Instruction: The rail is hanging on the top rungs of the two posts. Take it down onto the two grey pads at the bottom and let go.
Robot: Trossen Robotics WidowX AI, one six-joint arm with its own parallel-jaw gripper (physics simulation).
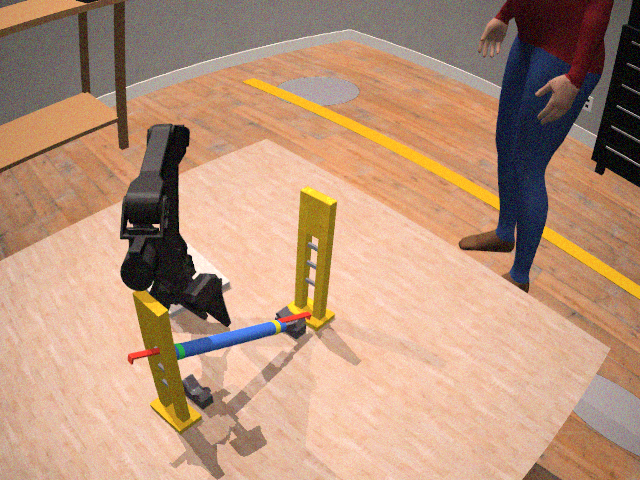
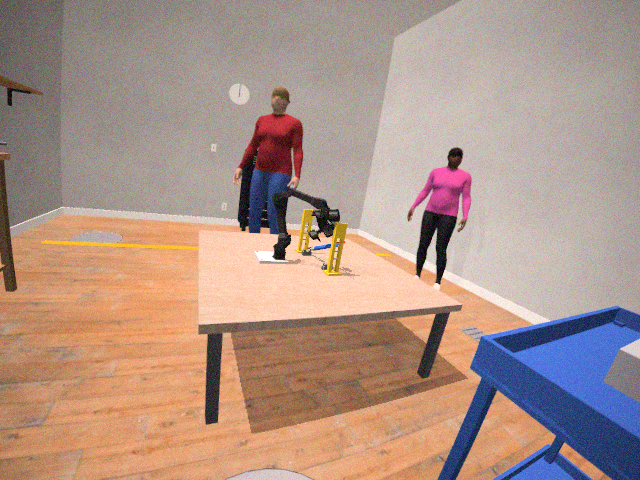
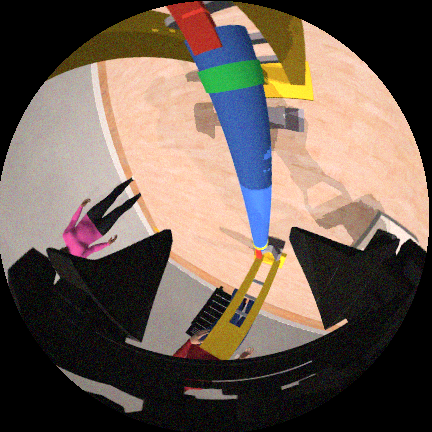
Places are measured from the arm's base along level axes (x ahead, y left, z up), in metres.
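Pixels of known places: gripper, fingertip midpoint: (image 1: 217, 321) (image 2: 326, 238) (image 3: 233, 234); arm's base, origin of the base link: (image 2: 278, 258) (image 3: 380, 243).
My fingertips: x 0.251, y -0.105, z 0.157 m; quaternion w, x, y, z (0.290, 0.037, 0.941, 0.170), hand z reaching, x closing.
For each thing: its top centre in the pictures, then the offset to it from my fingertips. "*": a spot on its surface instead. Level surfaces: height alone.
- far post, surface spot: (image 1: 317, 217) (image 3: 218, 339) (image 2: 309, 215) * dz +0.086, dx +0.008, dy +0.260 m
- far grey pad, middle of its top: (image 1: 290, 314) (image 3: 267, 254) (image 2: 307, 248) dz -0.131, dx -0.002, dy +0.208 m
- wooden table, its level: dz -0.174 m
The blue rail (image 1: 227, 339) (image 2: 321, 246) (image 3: 245, 135) slopes. Its green-banded end is high at the near yellow post (image 1: 159, 328) (image 2: 340, 232), with the red hook through the slot above two visible rungs. Its yellow-banded end is low at the foot of the far post (image 1: 317, 217) (image 2: 307, 214) (image 3: 225, 340), beside or over the far grey pad (image 1: 297, 327) (image 2: 306, 253) (image 3: 277, 246); contact is unclear. The near pad (image 1: 197, 391) (image 2: 324, 267) (image 3: 294, 119) lies below the raised end. My gripper (image 1: 218, 318) (image 3: 233, 234) is open and empty, above the rail's middle, apart from it.
The posts stand on the wooden table (image 1: 413, 335) (image 2: 289, 294). The arm's white base plate (image 2: 266, 257) is behind the rail. A person in red (image 2: 278, 139) and a person in pink (image 2: 448, 191) stand beyond the table. A blue cart (image 2: 478, 359) stands at the right.
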